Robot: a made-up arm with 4 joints. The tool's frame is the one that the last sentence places.
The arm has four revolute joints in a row. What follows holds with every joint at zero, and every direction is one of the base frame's. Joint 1 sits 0.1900 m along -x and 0.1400 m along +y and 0.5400 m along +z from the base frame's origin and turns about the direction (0.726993, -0.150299, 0.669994), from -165.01 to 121.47 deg. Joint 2 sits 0.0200 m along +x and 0.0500 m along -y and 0.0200 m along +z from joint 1 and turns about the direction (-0.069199, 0.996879, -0.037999), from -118.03 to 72.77 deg. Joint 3 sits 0.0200 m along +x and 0.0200 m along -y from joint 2 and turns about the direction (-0.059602, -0.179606, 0.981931), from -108.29 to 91.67 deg. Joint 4 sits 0.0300 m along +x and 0.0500 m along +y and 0.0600 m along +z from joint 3 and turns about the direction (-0.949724, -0.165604, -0.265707), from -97.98 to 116.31 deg. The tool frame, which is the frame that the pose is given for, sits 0.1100 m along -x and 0.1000 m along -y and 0.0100 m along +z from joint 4; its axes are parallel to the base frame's.
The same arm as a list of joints. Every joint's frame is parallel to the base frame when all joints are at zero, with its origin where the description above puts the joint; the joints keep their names.
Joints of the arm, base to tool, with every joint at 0 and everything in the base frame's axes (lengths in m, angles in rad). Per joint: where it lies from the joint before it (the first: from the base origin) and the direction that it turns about. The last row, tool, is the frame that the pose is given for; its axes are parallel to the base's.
joint 1: xyz -0.1900 0.1400 0.5400 axis 0.726993 -0.150299 0.669994
joint 2: xyz 0.0200 -0.0500 0.0200 axis -0.069199 0.996879 -0.037999
joint 3: xyz 0.0200 -0.0200 0.0000 axis -0.059602 -0.179606 0.981931
joint 4: xyz 0.0300 0.0500 0.0600 axis -0.949724 -0.165604 -0.265707
tool: xyz -0.1100 -0.1000 0.0100
Joint limits (rad, base to tool): -2.8800..2.1201 -2.0600..1.2701 -1.8900..1.5999 -1.7101..2.0300

